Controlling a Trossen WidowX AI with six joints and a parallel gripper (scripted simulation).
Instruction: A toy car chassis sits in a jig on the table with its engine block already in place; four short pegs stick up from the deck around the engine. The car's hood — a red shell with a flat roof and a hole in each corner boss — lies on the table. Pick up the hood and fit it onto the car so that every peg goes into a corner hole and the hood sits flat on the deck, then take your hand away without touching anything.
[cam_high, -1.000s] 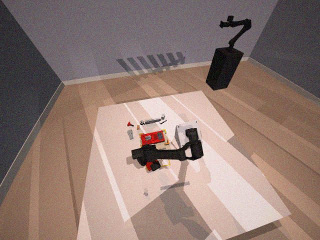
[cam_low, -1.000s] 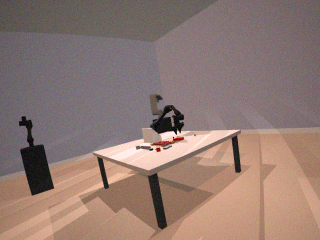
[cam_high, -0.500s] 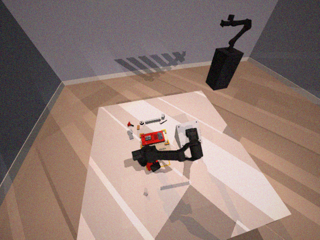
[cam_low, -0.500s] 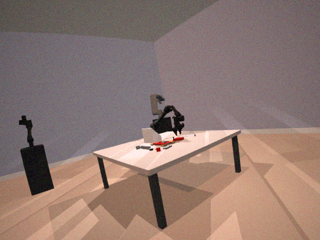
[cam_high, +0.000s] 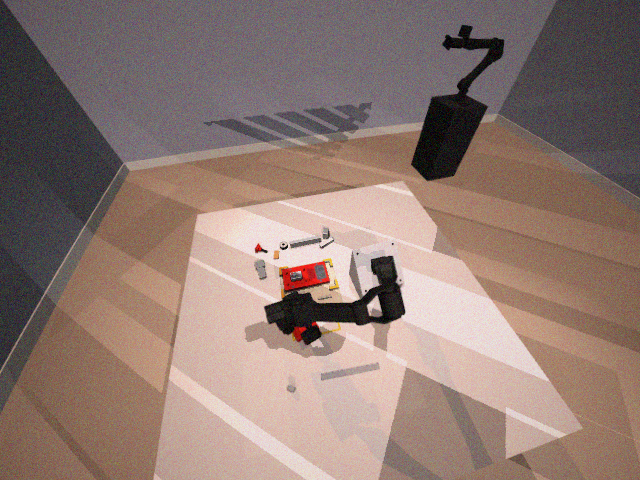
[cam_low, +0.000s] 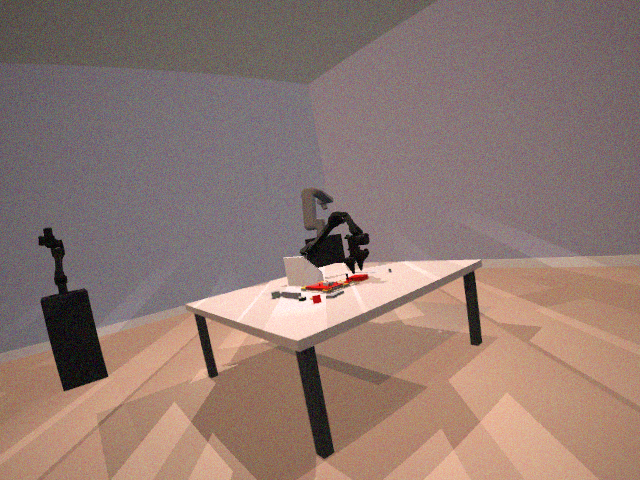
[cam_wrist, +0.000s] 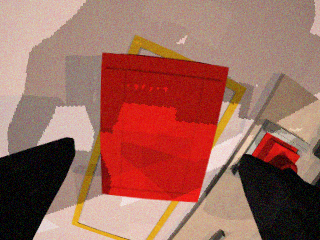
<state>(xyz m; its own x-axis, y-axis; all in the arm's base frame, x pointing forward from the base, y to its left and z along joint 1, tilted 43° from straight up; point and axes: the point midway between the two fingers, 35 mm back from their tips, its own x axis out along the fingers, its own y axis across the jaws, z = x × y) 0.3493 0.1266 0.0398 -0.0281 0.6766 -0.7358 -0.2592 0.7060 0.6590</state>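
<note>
My gripper tip is now 30 mm above the red hood. Round my gripper tip: grey engine block: 20 mm behind, 220 mm to the right, 20 mm below; then grey strip: 120 mm behind, 190 mm to the left, 40 mm below.
</note>
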